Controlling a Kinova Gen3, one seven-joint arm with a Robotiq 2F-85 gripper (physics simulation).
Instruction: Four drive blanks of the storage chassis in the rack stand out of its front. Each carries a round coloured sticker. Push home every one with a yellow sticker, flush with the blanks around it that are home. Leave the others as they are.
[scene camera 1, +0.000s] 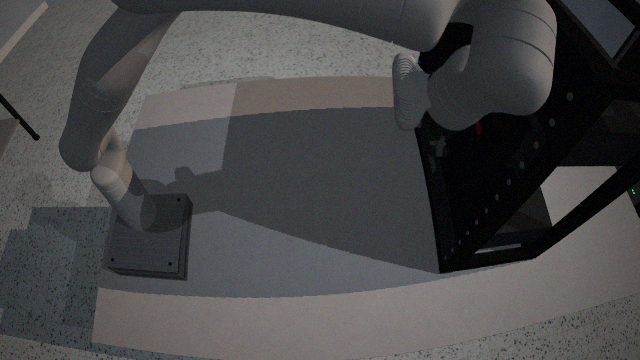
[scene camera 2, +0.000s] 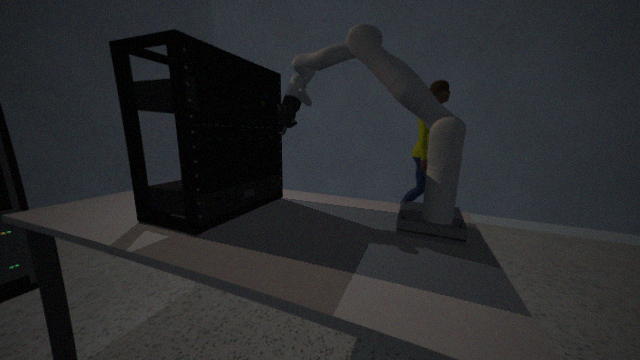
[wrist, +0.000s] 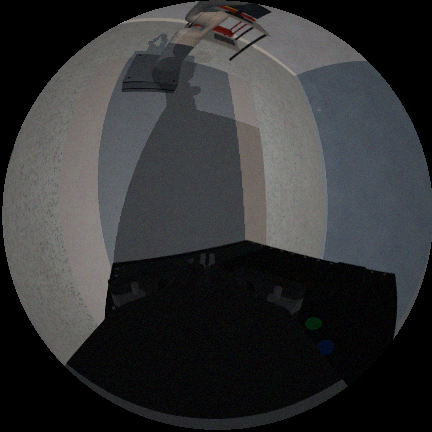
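The dark rack (scene camera 1: 500, 210) (scene camera 2: 180, 75) stands on the table, with the chassis in its upper part. A red sticker (scene camera 1: 478, 128) shows beside the arm in scene camera 1. A green sticker (wrist: 313, 323) (scene camera 2: 262, 103) and a blue sticker (wrist: 325, 347) (scene camera 2: 266, 97) show faintly. The yellow sticker is not clearly visible; the arm covers that part of the front in scene camera 1. My gripper (scene camera 2: 283, 131) (wrist: 207, 261) is shut and empty, angled downward close to the rack's front. Whether it touches a blank, and how far each blank stands out, is too dark to tell.
The arm's base plate (scene camera 1: 150, 250) (scene camera 2: 415, 232) is bolted at the other end of the table (scene camera 1: 300, 320) (scene camera 2: 425, 300). The arm's wrist hangs right at the rack's front. A person in a yellow top (scene camera 2: 423, 142) is behind the arm. Another rack with lights (scene camera 2: 15, 250) stands at the left.
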